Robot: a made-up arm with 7 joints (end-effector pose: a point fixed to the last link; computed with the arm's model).
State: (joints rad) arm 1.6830 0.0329 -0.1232 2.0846 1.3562 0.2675 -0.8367
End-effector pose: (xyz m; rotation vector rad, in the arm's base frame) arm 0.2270 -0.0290 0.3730 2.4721 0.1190 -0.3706
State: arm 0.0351 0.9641 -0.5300 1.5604 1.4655 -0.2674 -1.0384
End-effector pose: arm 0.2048 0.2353 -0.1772 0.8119 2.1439 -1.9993
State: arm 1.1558 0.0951 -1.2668 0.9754 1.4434 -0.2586 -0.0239
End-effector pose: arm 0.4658 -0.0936 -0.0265 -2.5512 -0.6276 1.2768
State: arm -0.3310 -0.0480 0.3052 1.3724 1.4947 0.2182 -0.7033
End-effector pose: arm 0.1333 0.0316 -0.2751 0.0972 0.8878 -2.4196
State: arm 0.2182 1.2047 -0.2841 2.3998 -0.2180 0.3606 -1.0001
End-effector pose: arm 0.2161 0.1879 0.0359 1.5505 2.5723 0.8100
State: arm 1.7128 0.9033 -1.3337 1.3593 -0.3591 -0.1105 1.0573
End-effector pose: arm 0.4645 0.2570 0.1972 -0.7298 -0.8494 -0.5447
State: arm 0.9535 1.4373 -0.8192 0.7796 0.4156 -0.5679 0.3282
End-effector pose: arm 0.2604 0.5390 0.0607 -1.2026 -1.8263 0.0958
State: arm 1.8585 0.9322 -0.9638 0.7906 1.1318 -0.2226 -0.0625
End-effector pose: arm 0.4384 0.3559 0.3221 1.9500 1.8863 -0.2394
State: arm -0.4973 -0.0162 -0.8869 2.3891 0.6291 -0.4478 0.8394
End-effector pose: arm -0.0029 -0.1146 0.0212 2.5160 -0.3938 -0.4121
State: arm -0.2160 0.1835 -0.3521 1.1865 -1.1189 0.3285 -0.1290
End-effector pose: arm 0.1062 0.0498 -0.3364 -0.8471 -1.1994 0.1388
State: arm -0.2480 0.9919 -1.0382 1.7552 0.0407 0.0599 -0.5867
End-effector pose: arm 0.0188 0.1983 -0.2146 -1.4214 -1.0891 0.5385
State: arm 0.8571 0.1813 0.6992 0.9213 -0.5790 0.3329 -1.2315
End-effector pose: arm 0.4753 0.1966 -0.0370 -0.4202 2.6413 -0.9420
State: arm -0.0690 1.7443 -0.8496 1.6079 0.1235 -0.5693 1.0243
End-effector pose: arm 0.1057 0.4284 -0.0393 -0.9952 0.3310 0.2124
